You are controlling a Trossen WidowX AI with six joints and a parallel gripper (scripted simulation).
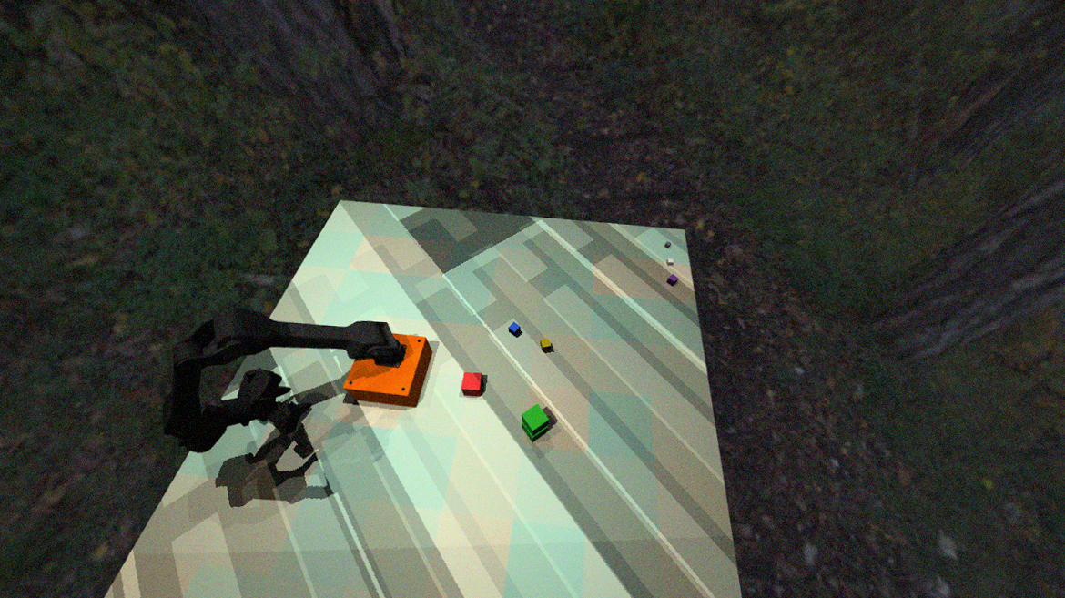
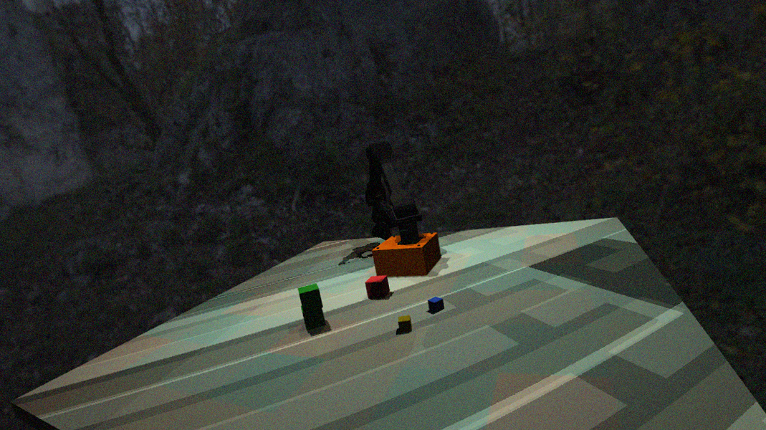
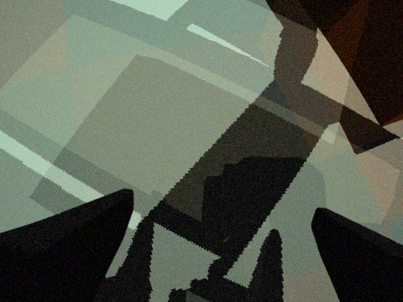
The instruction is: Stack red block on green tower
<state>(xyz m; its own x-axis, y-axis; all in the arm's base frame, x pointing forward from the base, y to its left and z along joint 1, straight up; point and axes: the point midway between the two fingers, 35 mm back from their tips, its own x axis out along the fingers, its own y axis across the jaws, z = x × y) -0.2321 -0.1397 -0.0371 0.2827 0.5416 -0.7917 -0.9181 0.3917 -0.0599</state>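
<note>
Now: the red block 44 cm ahead of my gripper tip and 10 cm to the left of it. Also, from my gripper tip: blue block: 52 cm ahead, 28 cm to the left, 1 cm below; purple block: 100 cm ahead, 54 cm to the left, 1 cm below; yellow block: 61 cm ahead, 25 cm to the left, 1 cm below.
</note>
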